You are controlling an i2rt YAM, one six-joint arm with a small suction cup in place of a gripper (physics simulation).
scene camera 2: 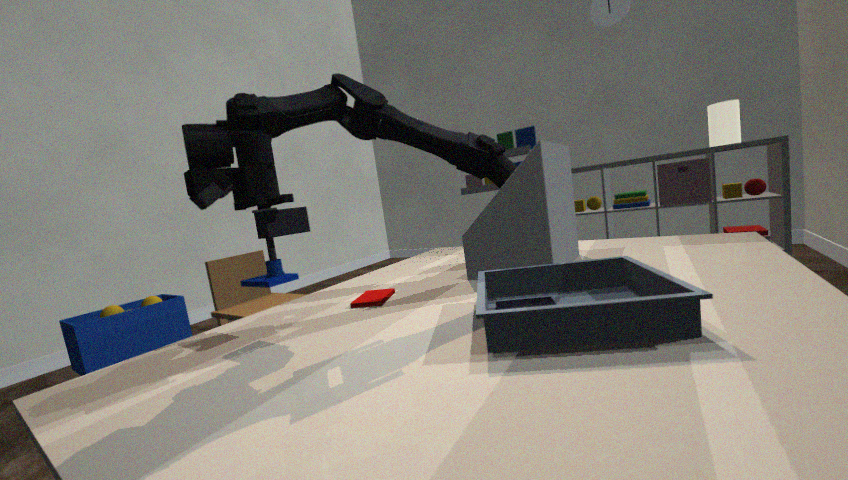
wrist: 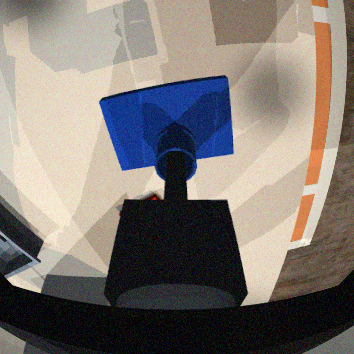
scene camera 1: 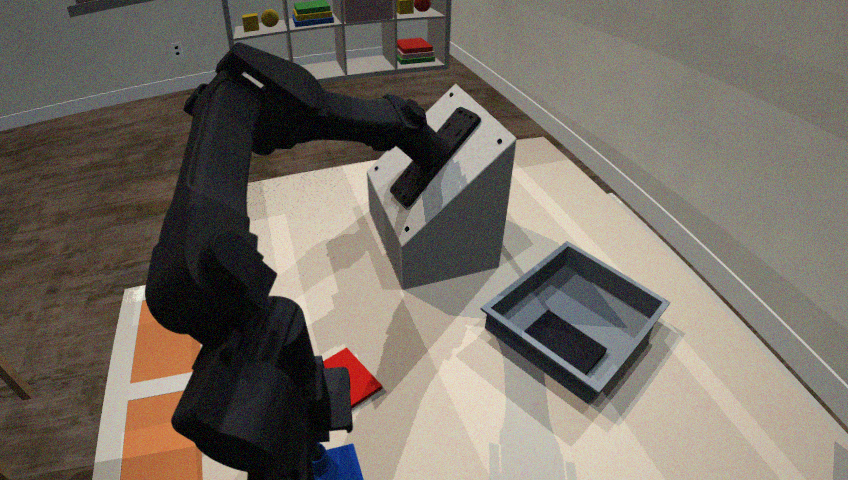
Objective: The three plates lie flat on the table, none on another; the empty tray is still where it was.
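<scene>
My suction cup is shut on the blue plate, which hangs roughly level in the air above the table. The red plate lies flat on the table; the arm hides part of it in scene camera 1, and a small bit of it shows in the wrist view. The black plate lies flat inside the grey tray, along one side. The tray stands on the table; its corner shows at the left of the wrist view.
The arm is mounted on a grey wedge-shaped base behind the tray. Orange panels in a white frame lie along the table's side. A blue box with yellow balls and a chair stand beyond the table edge.
</scene>
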